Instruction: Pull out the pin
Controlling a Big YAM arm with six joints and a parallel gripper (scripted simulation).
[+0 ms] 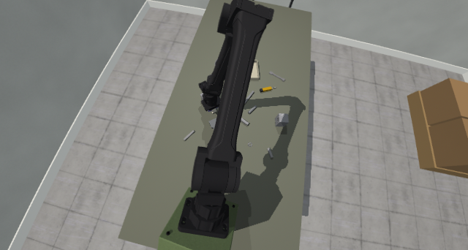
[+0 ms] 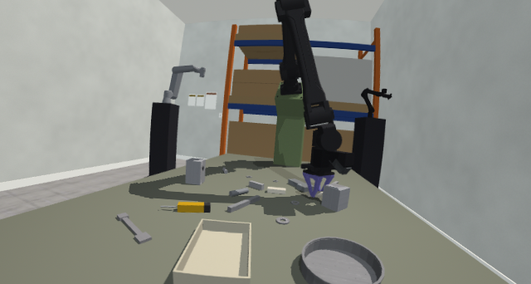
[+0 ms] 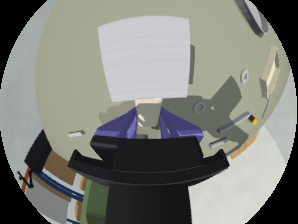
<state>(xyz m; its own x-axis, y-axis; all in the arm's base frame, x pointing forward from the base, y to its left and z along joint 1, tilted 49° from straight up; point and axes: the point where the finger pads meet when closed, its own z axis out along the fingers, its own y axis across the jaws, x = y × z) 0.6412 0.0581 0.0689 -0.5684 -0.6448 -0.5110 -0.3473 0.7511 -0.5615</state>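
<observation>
The cream pin is 1 cm ahead of my hand and 1 cm to the left of it. Also, from my hand: cream tray 29 cm ahead, 24 cm to the right, 1 cm below; cream piece 4 cm behind, 12 cm to the right, 1 cm below; round grey dish 32 cm ahead, 5 cm to the right, 1 cm below.
</observation>
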